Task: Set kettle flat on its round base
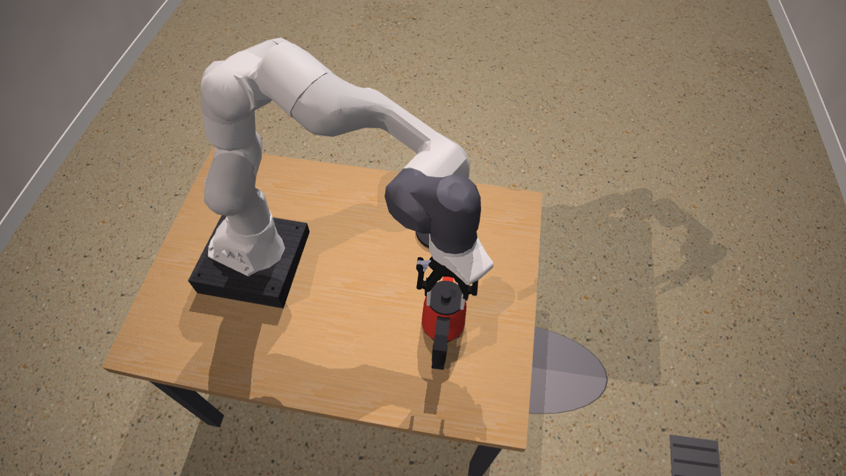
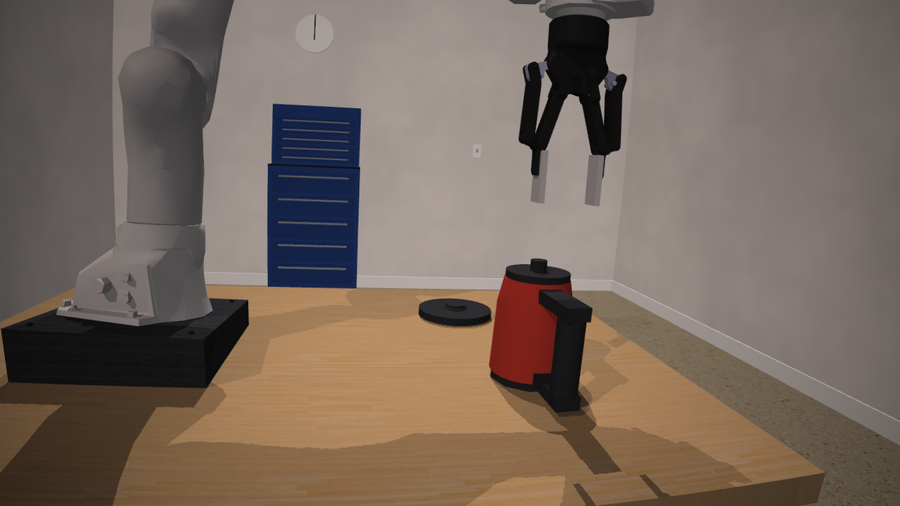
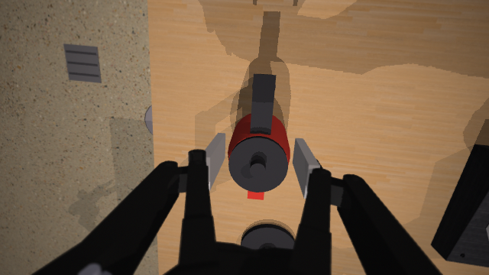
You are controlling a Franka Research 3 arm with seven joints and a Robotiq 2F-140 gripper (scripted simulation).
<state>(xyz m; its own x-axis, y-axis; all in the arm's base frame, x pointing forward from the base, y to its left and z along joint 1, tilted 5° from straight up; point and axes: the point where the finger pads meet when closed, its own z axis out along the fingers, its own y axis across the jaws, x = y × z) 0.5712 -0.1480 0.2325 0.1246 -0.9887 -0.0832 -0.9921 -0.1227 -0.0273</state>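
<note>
The kettle lies 30 mm to the left of my hand and 210 mm below it. Round my hand: round black base 90 mm behind, 370 mm to the left, 280 mm below.
</note>
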